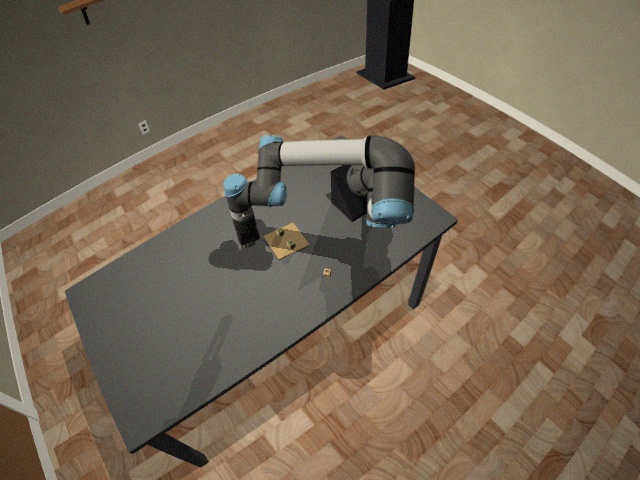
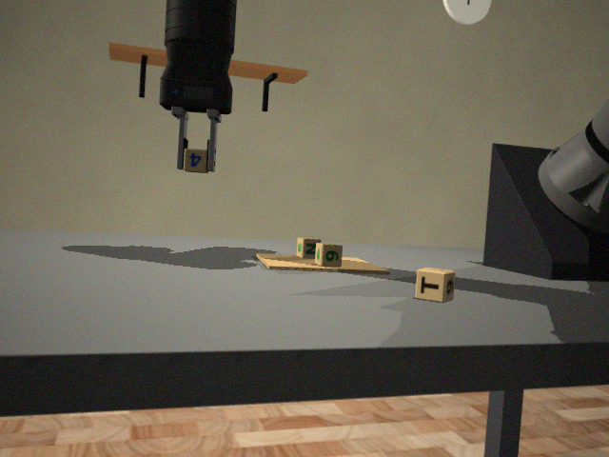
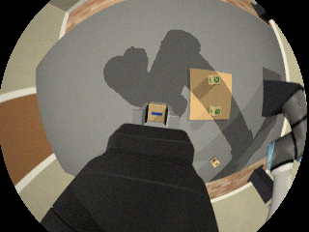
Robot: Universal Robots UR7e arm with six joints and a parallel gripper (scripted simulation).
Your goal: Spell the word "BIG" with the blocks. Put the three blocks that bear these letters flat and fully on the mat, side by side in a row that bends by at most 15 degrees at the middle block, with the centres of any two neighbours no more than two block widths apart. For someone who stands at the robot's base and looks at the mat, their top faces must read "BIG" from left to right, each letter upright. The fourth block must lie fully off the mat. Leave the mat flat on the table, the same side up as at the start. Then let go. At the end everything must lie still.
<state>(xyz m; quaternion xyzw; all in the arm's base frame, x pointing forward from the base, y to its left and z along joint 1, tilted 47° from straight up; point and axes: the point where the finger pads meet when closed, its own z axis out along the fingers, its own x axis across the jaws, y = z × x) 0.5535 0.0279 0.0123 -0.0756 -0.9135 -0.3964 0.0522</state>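
My hand is 160 mm past the tan mat, 120 mm above it and 10 mm to the left of it. The rest, counted from my hand: T block 220 mm to the left, 200 mm behind, 110 mm below.
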